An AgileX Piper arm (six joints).
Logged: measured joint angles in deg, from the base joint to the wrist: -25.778 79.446 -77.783 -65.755 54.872 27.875; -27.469 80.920 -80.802 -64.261 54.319 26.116; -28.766 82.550 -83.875 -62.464 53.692 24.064; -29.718 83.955 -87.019 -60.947 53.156 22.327; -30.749 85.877 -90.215 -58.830 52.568 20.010; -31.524 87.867 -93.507 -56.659 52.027 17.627; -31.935 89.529 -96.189 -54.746 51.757 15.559; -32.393 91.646 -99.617 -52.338 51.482 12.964; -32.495 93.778 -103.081 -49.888 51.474 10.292; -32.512 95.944 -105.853 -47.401 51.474 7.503; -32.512 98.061 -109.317 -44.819 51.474 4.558; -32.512 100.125 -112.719 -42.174 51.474 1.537; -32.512 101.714 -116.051 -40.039 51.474 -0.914; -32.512 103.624 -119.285 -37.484 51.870 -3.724; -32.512 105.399 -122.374 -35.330 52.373 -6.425; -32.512 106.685 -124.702 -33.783 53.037 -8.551; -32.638 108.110 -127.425 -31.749 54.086 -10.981; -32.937 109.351 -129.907 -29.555 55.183 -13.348
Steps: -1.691 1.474 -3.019 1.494 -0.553 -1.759; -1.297 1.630 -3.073 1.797 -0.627 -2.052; -0.952 1.405 -3.144 1.517 -0.536 -1.737; -1.031 1.922 -3.196 2.117 -0.588 -2.317; -0.775 1.990 -3.292 2.171 -0.541 -2.383; -0.411 1.662 -2.682 1.913 -0.270 -2.068; -0.458 2.117 -3.428 2.408 -0.275 -2.595; -0.102 2.132 -3.464 2.450 -0.008 -2.672; -0.017 2.166 -2.772 2.487 0.000 -2.789; 0.000 2.117 -3.464 2.582 0.000 -2.945; 0.000 2.064 -3.402 2.645 0.000 -3.021; 0.000 1.589 -3.332 2.135 0.000 -2.451; 0.000 1.910 -3.234 2.555 0.396 -2.810; 0.000 1.775 -3.089 2.154 0.503 -2.701; 0.000 1.286 -2.328 1.547 0.664 -2.126; -0.126 1.425 -2.723 2.034 1.049 -2.430; -0.299 1.241 -2.482 2.194 1.097 -2.367
